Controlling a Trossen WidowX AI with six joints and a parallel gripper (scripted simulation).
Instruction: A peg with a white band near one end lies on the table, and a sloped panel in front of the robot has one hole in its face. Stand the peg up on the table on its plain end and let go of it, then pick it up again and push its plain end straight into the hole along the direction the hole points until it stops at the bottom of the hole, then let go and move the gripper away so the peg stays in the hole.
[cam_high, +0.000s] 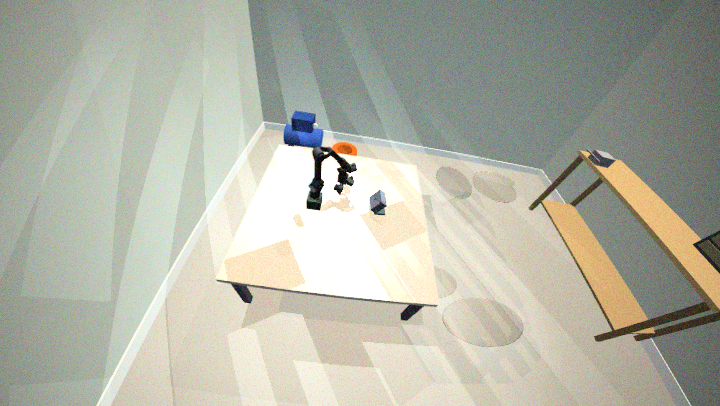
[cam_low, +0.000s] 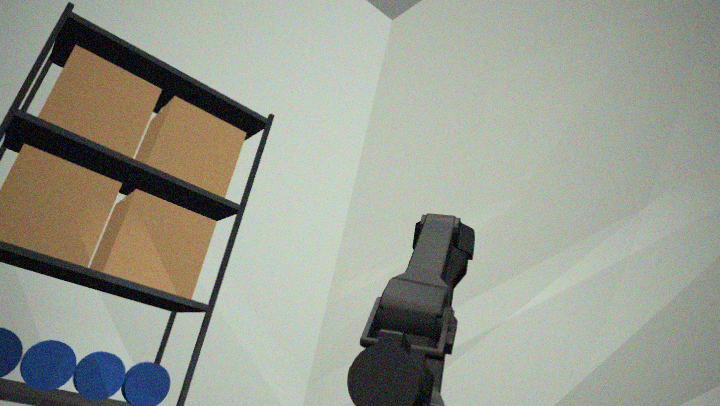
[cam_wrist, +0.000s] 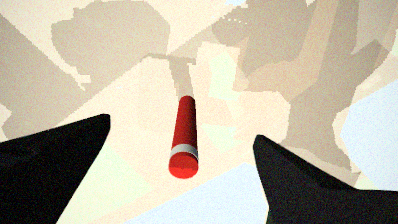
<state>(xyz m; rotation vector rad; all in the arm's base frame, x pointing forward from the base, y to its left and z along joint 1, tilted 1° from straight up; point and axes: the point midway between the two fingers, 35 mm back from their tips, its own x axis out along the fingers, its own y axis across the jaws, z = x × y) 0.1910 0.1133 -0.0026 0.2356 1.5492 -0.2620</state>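
The grey sloped panel is 27 cm ahead of my gripper tip, 13 cm to the right of it and 3 cm above it. Also, from my gripper tip: red peg 1 cm above.
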